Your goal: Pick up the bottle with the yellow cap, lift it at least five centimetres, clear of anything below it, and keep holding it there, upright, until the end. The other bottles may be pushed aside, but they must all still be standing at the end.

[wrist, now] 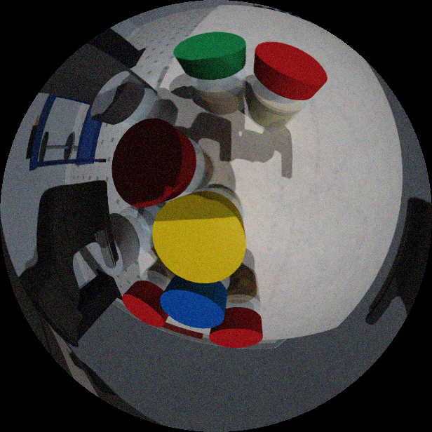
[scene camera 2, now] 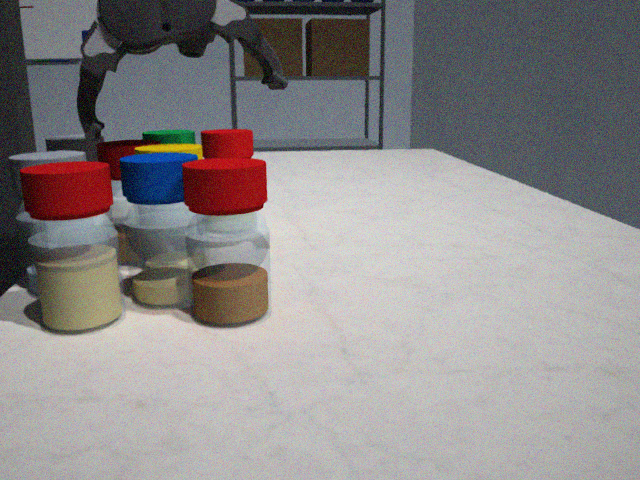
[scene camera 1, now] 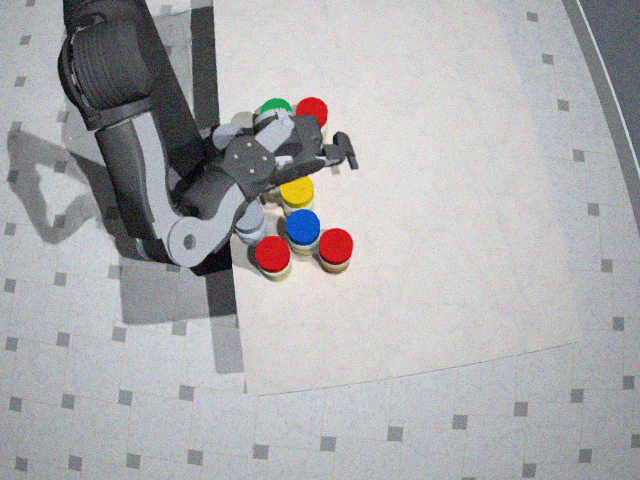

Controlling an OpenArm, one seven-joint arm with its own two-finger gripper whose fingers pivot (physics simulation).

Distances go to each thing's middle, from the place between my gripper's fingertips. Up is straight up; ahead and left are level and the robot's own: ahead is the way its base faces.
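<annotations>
The yellow-capped bottle (scene camera 1: pixel 299 194) is 8 cm below my hand, 2 cm behind it and 1 cm to the right of it. I also see the green-capped bottle (wrist: pixel 214 61), which is 13 cm to the left of my hand, 2 cm behind it and 8 cm below it. As for the blue-capped bottle (scene camera 2: pixel 155 224), it stands 8 cm to the right of my hand, 2 cm behind it and 8 cm lower than it.
</annotations>
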